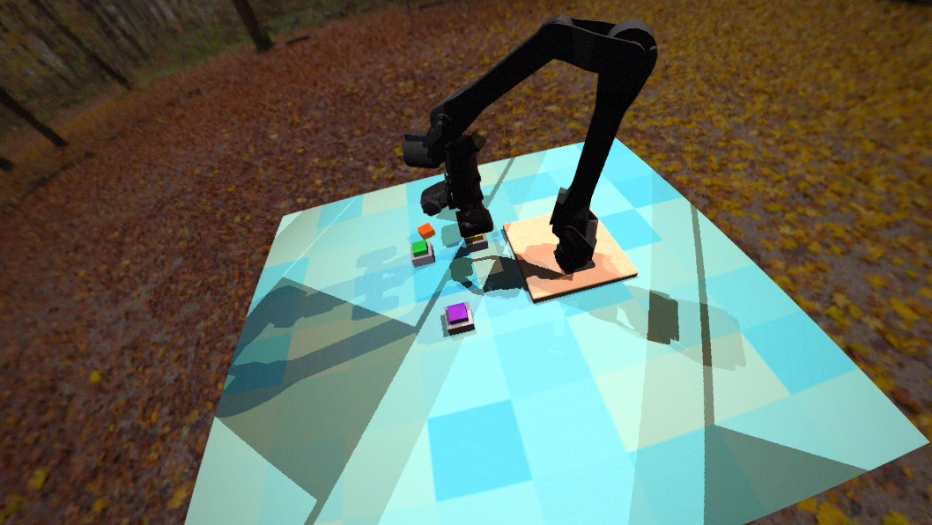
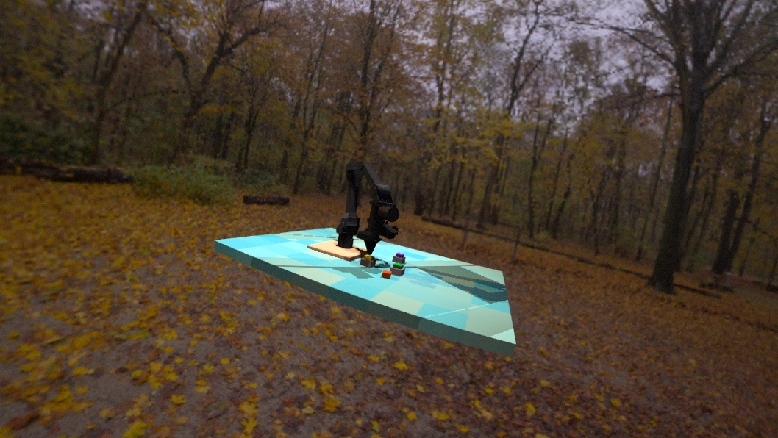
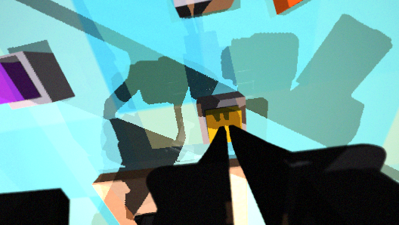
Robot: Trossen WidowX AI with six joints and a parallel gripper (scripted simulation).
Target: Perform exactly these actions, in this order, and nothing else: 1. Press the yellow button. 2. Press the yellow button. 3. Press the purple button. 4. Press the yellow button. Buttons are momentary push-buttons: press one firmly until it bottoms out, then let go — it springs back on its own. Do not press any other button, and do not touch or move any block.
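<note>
The purple button is 190 mm to the left of my gripper tip, 80 mm ahead of it and 10 mm below it. The rest, counted from my gripper tip: green button (130 mm ahead, 10 mm below); then yellow button (10 mm below); then orange block (110 mm ahead, 80 mm to the right, 30 mm below).
</note>
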